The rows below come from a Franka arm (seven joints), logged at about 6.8 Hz.
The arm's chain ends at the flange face. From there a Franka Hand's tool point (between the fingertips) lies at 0.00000 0.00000 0.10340 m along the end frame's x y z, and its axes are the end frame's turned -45 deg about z.
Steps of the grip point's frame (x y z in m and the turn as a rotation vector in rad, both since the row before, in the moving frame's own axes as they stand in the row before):
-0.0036, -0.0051, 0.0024, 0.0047, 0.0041, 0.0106
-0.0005, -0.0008, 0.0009, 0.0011, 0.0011, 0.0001
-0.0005, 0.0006, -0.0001, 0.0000, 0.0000, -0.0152
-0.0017, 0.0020, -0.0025, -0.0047, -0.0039, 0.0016
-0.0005, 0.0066, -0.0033, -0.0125, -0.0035, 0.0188
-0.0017, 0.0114, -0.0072, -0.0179, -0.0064, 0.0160
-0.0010, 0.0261, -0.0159, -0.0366, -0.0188, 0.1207
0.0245, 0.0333, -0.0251, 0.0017, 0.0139, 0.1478
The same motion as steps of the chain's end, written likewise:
-0.0061, -0.0004, 0.0024, 0.0062, -0.0004, 0.0106
-0.0009, -0.0001, 0.0009, 0.0016, 0.0000, 0.0001
0.0001, 0.0008, -0.0001, 0.0000, 0.0000, -0.0152
0.0002, 0.0020, -0.0025, -0.0061, 0.0006, 0.0016
0.0037, 0.0038, -0.0033, -0.0113, 0.0064, 0.0188
0.0060, 0.0075, -0.0072, -0.0172, 0.0081, 0.0160
0.0167, 0.0150, -0.0158, -0.0392, 0.0126, 0.1207
0.0399, 0.0073, -0.0251, 0.0110, 0.0086, 0.1478

